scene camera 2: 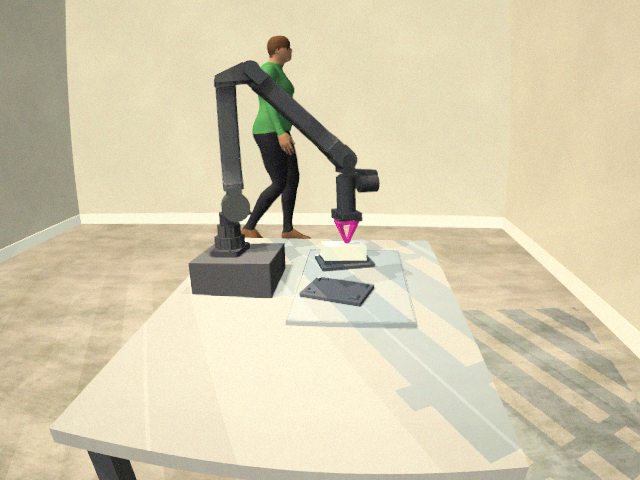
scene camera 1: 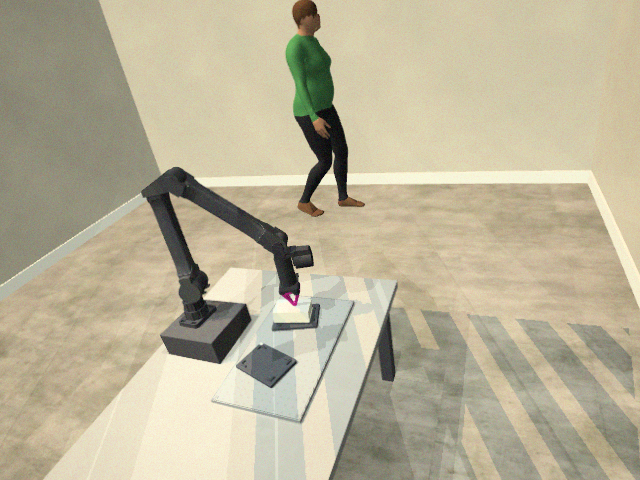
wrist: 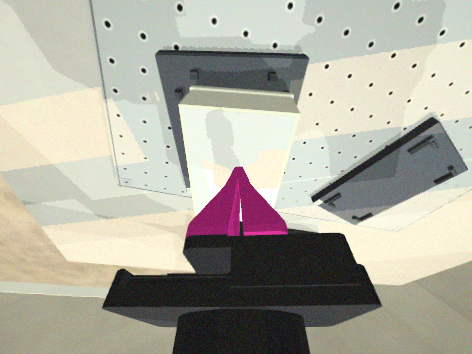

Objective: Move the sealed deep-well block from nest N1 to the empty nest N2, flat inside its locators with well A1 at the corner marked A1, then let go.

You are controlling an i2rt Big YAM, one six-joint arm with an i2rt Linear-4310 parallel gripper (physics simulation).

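Pixels of known places: gripper, between the fingertips: [scene camera 2: 347, 243] [scene camera 1: 294, 305] [wrist: 239, 172]; arm's base, origin of its link: [scene camera 2: 230, 251] [scene camera 1: 198, 317].
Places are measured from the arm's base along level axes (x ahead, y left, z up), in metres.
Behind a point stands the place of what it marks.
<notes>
The cream deep-well block [scene camera 1: 292, 314] @[x 0.329, y 0.109, z -0.016 m] [scene camera 2: 343, 252] @[x 0.314, y 0.103, z -0.024 m] [wrist: 235, 135] @[x 0.350, y 0.162, z -0.014 m] sits on a dark nest plate [scene camera 1: 295, 326] @[x 0.336, y 0.098, z -0.061 m] [scene camera 2: 346, 266] @[x 0.325, y 0.091, z -0.064 m] [wrist: 230, 62] @[x 0.384, y 0.177, z -0.061 m] at the far end of the board. Two locators show beyond the block's end in the wrist view. My gripper [scene camera 1: 294, 303] @[x 0.321, y 0.148, z -0.009 m] [scene camera 2: 346, 241] @[x 0.321, y 0.148, z -0.009 m] [wrist: 239, 172] @[x 0.321, y 0.148, z -0.009 m] has its magenta fingertips together with nothing between them, right above the block's top. Whether the tips touch the block I cannot tell. The empty nest [scene camera 1: 266, 364] @[x 0.323, y -0.086, z -0.061 m] [scene camera 2: 337, 290] @[x 0.317, y -0.093, z -0.061 m] [wrist: 400, 172] @[x 0.344, y -0.072, z -0.061 m] lies turned at an angle, nearer the scene cameras, with small corner locators. No A1 mark or nest label is legible.
Both nests stand on a thin perforated board [scene camera 1: 289, 400] @[x 0.454, y -0.183, z -0.073 m] [scene camera 2: 351, 317] @[x 0.363, y -0.218, z -0.073 m] [wrist: 345, 65] @[x 0.415, y 0.082, z -0.073 m] on the table [scene camera 1: 175, 428] @[x 0.161, y -0.365, z -0.086 m] [scene camera 2: 232, 372] @[x 0.153, y -0.461, z -0.086 m]. The arm's dark base box [scene camera 1: 206, 330] @[x 0.084, y -0.059, z 0.007 m] [scene camera 2: 237, 271] @[x 0.059, y -0.115, z -0.013 m] stands left of the board. A person in green [scene camera 1: 314, 72] [scene camera 2: 268, 111] is behind the table.
</notes>
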